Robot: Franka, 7 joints.
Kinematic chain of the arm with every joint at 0, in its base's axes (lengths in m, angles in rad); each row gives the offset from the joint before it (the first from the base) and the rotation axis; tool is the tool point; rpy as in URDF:
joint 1: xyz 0 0 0.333 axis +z
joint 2: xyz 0 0 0 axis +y
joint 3: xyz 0 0 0.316 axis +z
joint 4: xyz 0.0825 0 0 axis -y
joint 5: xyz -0.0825 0 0.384 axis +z
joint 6: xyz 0 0 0 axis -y
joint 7: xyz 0.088 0 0 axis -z
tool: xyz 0 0 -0.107 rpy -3.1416 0 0
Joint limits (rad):
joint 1: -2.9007..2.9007
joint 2: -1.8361..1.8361
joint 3: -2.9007..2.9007
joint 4: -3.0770..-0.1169
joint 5: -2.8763..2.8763
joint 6: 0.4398..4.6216
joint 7: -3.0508..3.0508
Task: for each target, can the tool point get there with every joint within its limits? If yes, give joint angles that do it. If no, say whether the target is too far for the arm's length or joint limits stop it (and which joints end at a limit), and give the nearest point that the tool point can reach.
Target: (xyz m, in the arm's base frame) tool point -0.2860 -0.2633 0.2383
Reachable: yes | joints -0.0220 0.0574 -2.2257 -2.7330 -1.9569 2.0247 -1.2892
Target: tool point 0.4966 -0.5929 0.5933
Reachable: yes | joints -1.1915 0.6622 0.5766 -1.0192 1.6536 2.6422 -0.4277
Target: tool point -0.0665 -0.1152 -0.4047
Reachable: no: joint limits stop it (at a limit: joint 2) | nearest point -0.0745 -0.1290 -0.3435 | short by 0.063 m
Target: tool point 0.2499 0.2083 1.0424
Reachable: yes | joints 2.3759 0.0922 -2.2370 -0.8347 -1.1976 3.6591 2.5189
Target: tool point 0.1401 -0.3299 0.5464
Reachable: yes | joints -0.0338 -1.0306 -1.1670 -2.6900 2.0470 1.3091 -0.9311
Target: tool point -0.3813 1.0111 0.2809
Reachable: no: too far | nearest point -0.3024 0.8018 0.2917 | short by 0.224 m
